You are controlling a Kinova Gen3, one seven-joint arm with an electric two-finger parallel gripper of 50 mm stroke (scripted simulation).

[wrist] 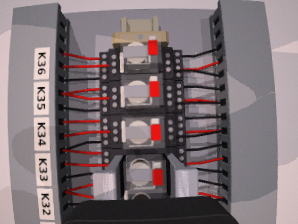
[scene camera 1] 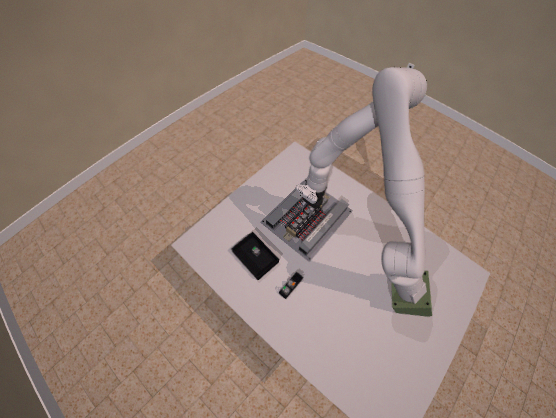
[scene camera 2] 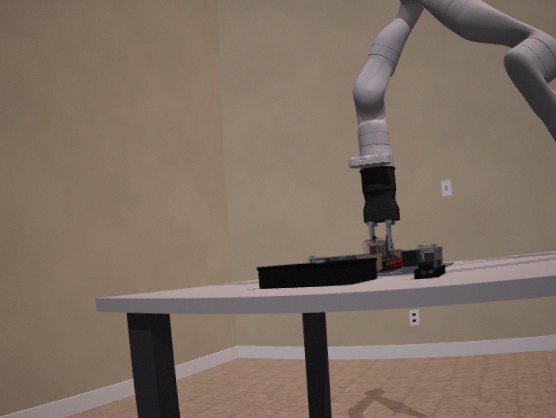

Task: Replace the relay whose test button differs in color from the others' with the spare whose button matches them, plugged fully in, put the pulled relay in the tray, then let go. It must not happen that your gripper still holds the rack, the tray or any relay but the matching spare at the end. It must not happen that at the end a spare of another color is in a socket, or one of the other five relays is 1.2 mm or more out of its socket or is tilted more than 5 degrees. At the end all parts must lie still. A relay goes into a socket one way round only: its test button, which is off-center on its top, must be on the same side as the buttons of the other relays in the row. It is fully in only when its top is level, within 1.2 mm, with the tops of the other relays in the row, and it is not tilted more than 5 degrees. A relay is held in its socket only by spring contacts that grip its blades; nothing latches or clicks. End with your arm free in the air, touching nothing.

In view: my gripper [scene camera 2: 382, 251], a relay [wrist: 143, 173], a relay [wrist: 140, 53], a relay [wrist: 139, 91] and a relay [wrist: 138, 132].
My gripper is seen too in the wrist view [wrist: 144, 168].
